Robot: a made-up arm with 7 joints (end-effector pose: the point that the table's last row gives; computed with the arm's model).
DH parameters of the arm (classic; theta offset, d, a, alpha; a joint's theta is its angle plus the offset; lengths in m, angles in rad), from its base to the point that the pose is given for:
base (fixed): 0.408 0 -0.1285 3.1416
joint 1: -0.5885 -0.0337 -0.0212 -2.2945
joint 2: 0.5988 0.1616 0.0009 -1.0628
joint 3: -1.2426 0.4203 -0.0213 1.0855
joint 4: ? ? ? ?
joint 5: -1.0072 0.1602 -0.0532 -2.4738
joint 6: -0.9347 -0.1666 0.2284 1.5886
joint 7: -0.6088 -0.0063 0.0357 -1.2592
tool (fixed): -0.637 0.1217 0 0
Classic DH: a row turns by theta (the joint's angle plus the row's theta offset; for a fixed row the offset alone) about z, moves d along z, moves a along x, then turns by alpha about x.
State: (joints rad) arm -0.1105 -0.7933 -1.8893 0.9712 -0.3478 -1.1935 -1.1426
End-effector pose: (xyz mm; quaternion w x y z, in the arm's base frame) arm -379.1 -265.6 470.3 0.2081 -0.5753 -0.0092 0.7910
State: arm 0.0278 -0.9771 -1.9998 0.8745 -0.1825 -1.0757 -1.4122
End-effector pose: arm -399.1 -126.0 395.4 0.2658 -0.7053 0.0807 0.6522
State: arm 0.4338 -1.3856 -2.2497 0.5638 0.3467 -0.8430 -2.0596
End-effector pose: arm -241.7 32.1 165.9 0.0740 -0.8345 0.4629 0.2895
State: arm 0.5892 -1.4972 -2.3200 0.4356 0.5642 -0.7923 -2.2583
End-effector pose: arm -192.5 -3.9 106.9 0.0734 0.7689 -0.5956 -0.2207
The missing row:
joint 4: 0.0934 -0.2995 0.0301 1.3006
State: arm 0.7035 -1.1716 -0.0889 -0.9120 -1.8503 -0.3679 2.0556
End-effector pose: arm -62.8 38.6 139.5 0.7361 0.2745 0.2652 -0.5590
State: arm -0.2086 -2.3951 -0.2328 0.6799 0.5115 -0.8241 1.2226
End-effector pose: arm 191.5 -70.6 289.3 0.1464 -0.5714 -0.7297 -0.3458
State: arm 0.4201 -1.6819 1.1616 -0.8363 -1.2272 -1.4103 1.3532
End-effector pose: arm -13.9 -155.9 254.0 0.5945 -0.6646 0.4324 -0.1336
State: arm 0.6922 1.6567 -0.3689 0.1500 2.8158 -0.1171 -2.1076
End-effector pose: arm 69.4 -194.3 167.6 0.0099 -0.6844 -0.1986 -0.7015
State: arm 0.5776 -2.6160 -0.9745 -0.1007 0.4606 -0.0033 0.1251
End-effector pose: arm -33.8 -134.3 329.5 0.5071 0.3364 0.3248 0.7240
